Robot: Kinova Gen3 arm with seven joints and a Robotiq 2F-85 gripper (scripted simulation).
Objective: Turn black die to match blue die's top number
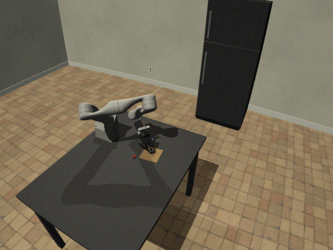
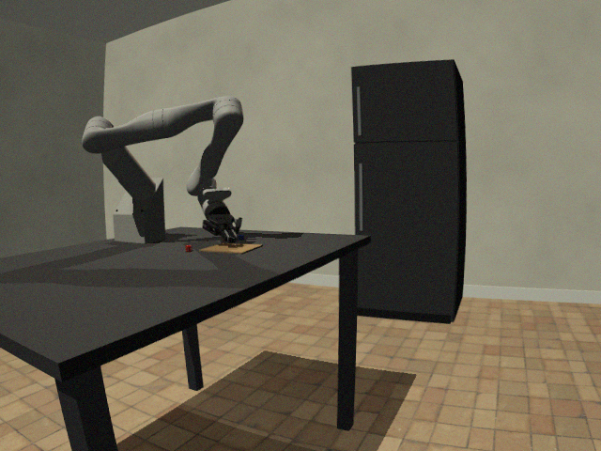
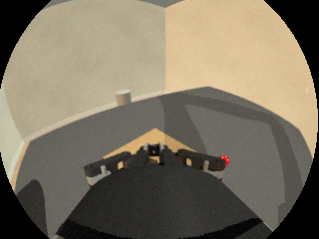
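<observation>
Now: the tan mat 10 mm ahead of my hand and 30 mm below it. From my hand the other things lie so: red die (90 mm behind, 90 mm to the right, 30 mm below); then blue die (60 mm behind, 160 mm to the left, 30 mm below); then black die (10 mm ahead, 10 mm to the right, 10 mm below).
</observation>
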